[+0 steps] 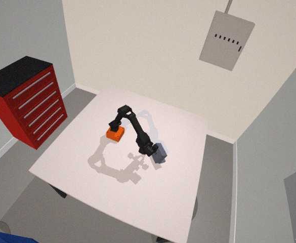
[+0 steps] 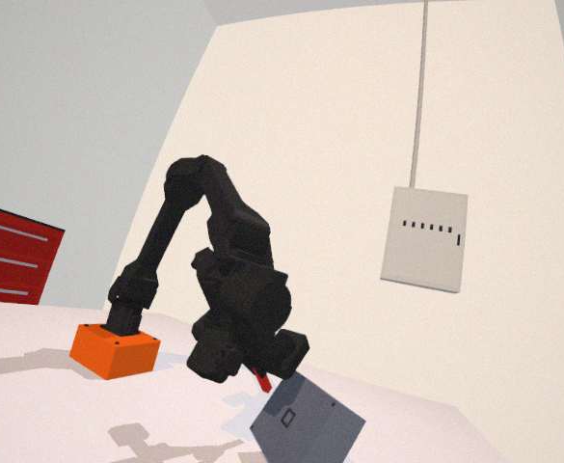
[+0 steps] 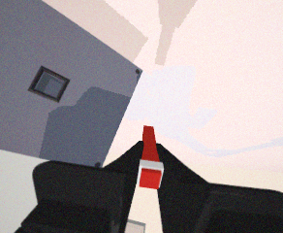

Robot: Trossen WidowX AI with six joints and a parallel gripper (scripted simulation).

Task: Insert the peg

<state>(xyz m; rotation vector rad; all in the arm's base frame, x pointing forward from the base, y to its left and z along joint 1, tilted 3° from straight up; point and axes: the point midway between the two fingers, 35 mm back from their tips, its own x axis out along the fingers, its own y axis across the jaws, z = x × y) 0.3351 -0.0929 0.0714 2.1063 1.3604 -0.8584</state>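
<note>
Now: gripper tip 80 mm short of the grey sloped panel, 50 mm to the left of it and 30 mm above it. Also, from my gripper tip: red square peg 10 mm to the right, 10 mm above.
</note>
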